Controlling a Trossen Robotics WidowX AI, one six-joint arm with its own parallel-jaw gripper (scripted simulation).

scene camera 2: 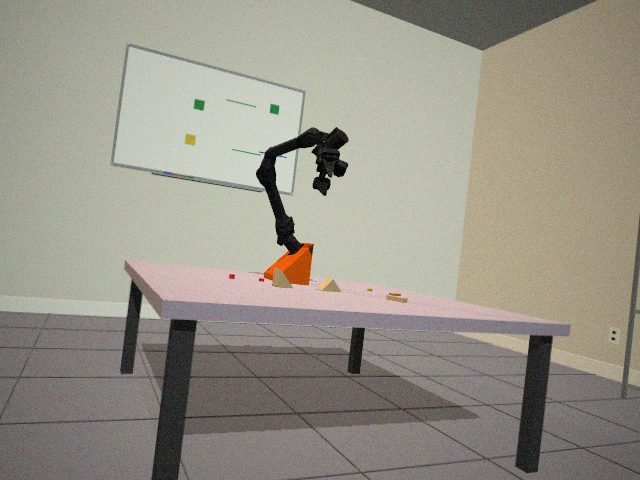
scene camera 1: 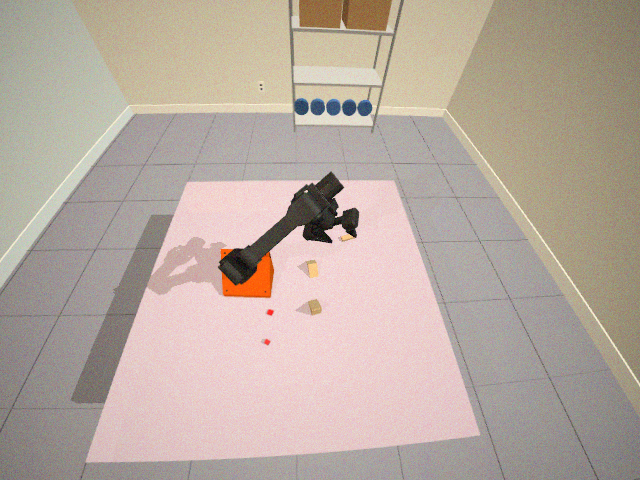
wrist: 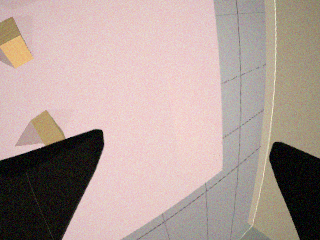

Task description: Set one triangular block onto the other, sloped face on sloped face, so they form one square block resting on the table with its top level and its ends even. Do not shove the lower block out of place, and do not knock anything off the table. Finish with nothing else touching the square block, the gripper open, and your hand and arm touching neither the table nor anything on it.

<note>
My gripper point(scene camera 1: 343, 239) is open, holding nothing.
My gripper also shows in scene camera 2 point(scene camera 2: 327, 186) and in the wrist view point(wrist: 189, 144).
</note>
